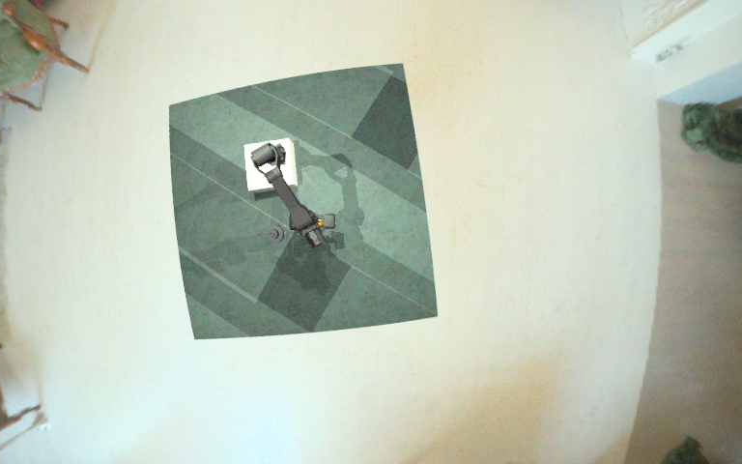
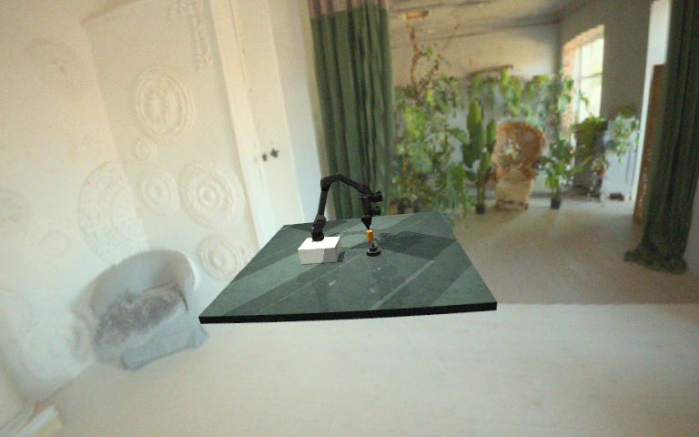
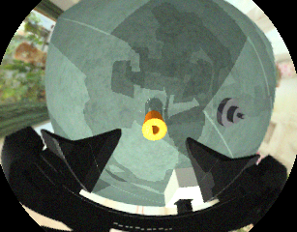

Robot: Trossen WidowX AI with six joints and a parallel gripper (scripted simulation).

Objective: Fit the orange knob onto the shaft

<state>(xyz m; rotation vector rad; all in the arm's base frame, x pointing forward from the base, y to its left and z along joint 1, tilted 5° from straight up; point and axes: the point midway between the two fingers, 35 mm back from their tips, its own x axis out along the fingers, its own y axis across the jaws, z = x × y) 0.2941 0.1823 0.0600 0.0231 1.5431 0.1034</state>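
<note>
The orange knob lies 6 cm below my gripper tip. Round my gripper tip: round pedestal: 22 cm to the right, 6 cm below, 6 cm ahead.
</note>
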